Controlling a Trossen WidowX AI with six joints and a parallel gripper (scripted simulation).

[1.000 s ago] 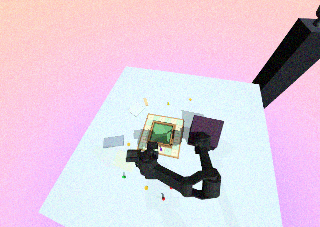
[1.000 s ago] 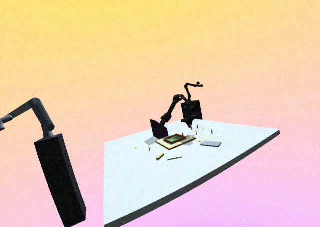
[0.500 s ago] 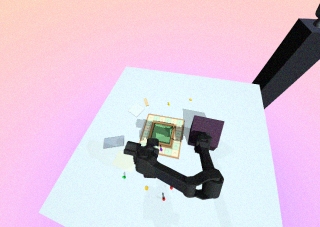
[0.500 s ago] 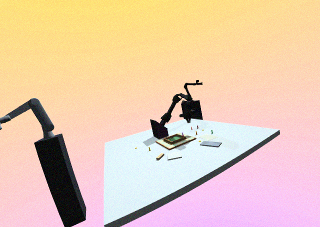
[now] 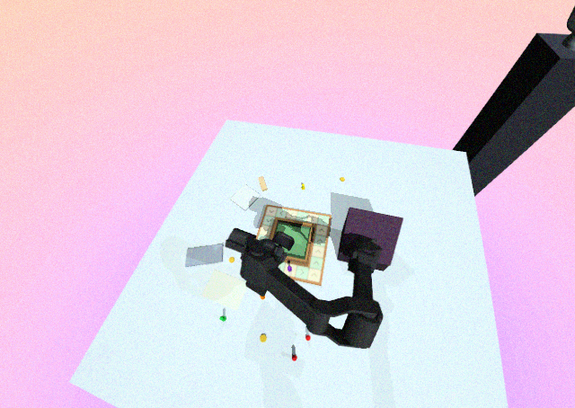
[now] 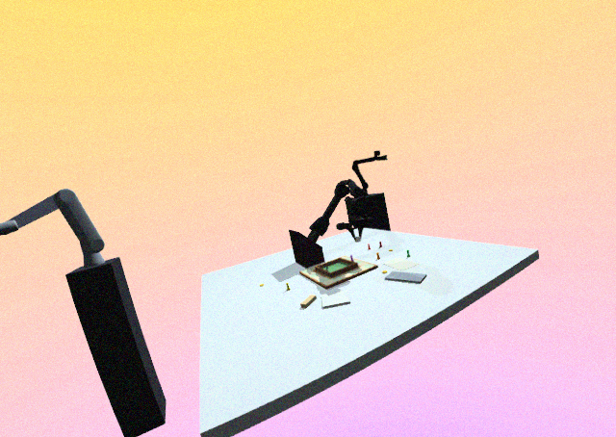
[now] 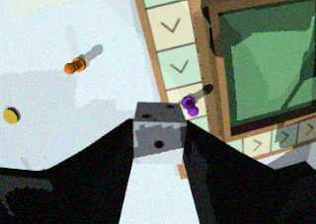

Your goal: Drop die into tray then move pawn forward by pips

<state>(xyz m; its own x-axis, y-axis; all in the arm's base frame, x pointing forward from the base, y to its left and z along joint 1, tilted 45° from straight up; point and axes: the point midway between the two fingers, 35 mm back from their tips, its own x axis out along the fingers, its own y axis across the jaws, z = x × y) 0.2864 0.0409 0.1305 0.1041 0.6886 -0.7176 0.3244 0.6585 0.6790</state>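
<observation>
My gripper tip is now 4 cm past the purple pawn, 3 cm to the left of it and 9 cm above it. The rest, counted from my gripper tip: white die right at my gripper tip; then green dice tray 2 cm behind, 14 cm to the right, 12 cm below; then orange pawn 4 cm ahead, 8 cm to the left, 11 cm below.
</observation>
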